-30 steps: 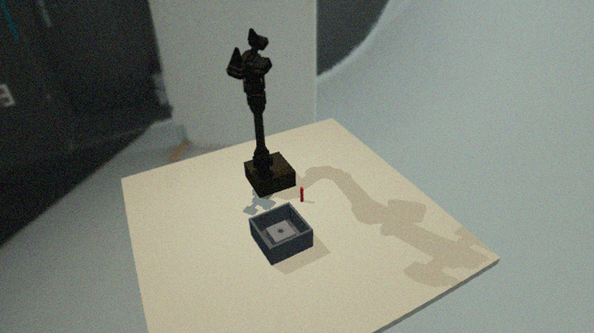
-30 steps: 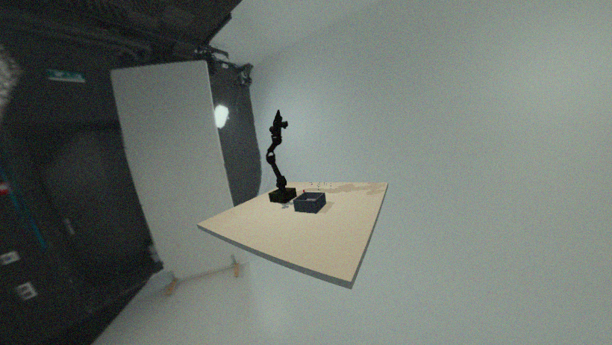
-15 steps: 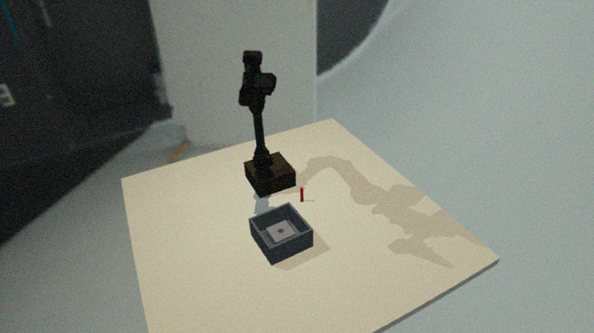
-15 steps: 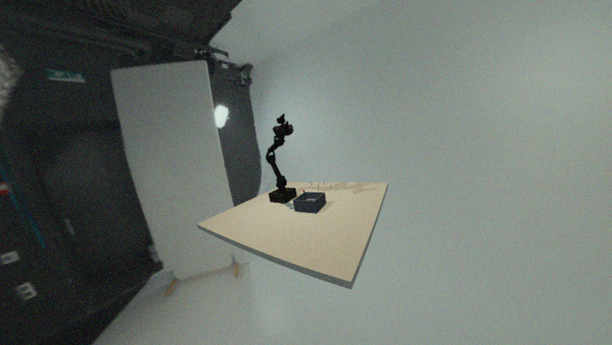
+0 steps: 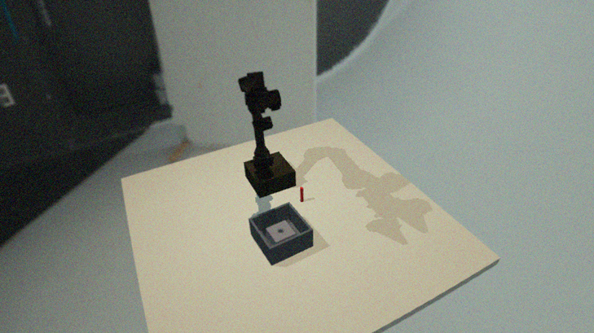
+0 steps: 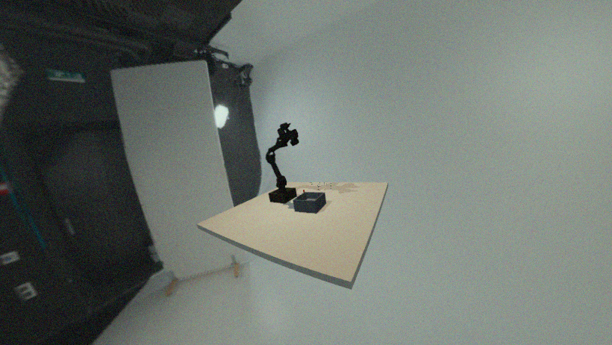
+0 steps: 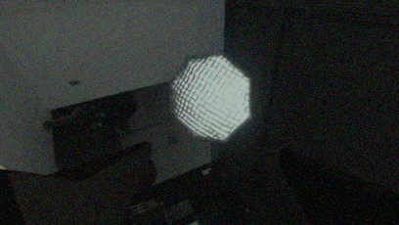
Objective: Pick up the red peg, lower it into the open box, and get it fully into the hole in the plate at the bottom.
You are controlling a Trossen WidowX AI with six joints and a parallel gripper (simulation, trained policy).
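Now: gripper tip 190 mm past the red peg, 220 mm to the right of it and 590 mm above it. From my gripper tip the other things lie so: grey box (50 mm to the left, 600 mm below); grey plate (50 mm to the left, 580 mm below).
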